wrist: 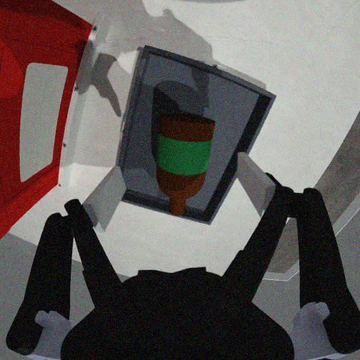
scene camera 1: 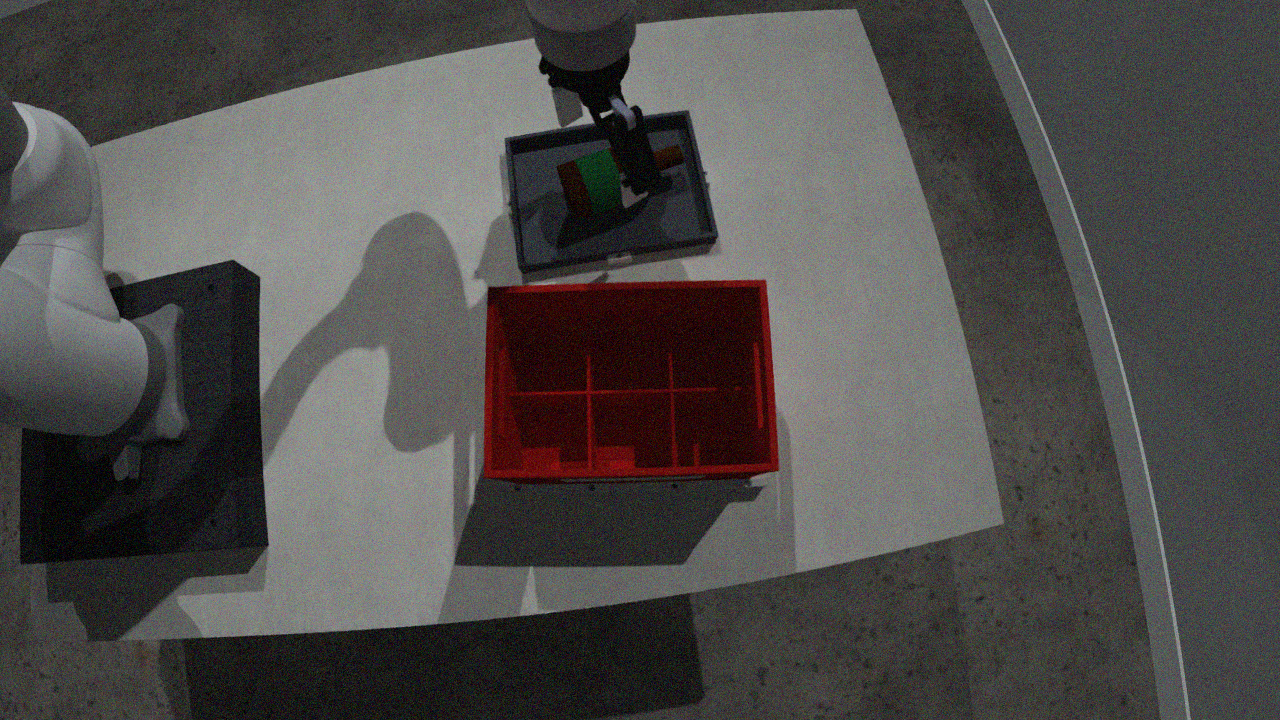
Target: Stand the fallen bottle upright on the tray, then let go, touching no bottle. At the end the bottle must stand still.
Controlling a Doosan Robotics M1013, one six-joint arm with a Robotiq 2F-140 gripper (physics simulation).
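Pixels of known places: gripper, between the fingertips: (scene camera 1: 602, 158); arm's base, origin of its link: (scene camera 1: 132, 384).
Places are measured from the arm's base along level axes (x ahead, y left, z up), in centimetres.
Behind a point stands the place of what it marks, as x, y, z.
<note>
The brown bottle (scene camera 1: 597, 180) @[66.4, 10.3, 0.6] (wrist: 184, 156) with a green band lies on its side in the dark grey tray (scene camera 1: 675, 219) @[75.4, 6.1, -6.5] (wrist: 227, 100). In the scene view its base is to the left and its neck points right; in the wrist view the neck points down toward the gripper's body. My gripper (scene camera 1: 608, 145) @[67.4, 11.5, 3.4] (wrist: 178, 171) is open and empty. In the wrist view its two pads appear on either side of the bottle's lower part, with a gap on each side. In the scene view one finger hides part of the bottle's shoulder.
A red crate (scene camera 1: 771, 385) @[77.3, -19.9, 10.5] (wrist: 50, 40) with dividers stands beside the tray, in front of it in the scene view. The arm's dark base block (scene camera 1: 246, 402) @[15.8, -5.3, -3.6] is at the left of the pale table (scene camera 1: 859, 358) @[93.7, -17.0, -7.0].
</note>
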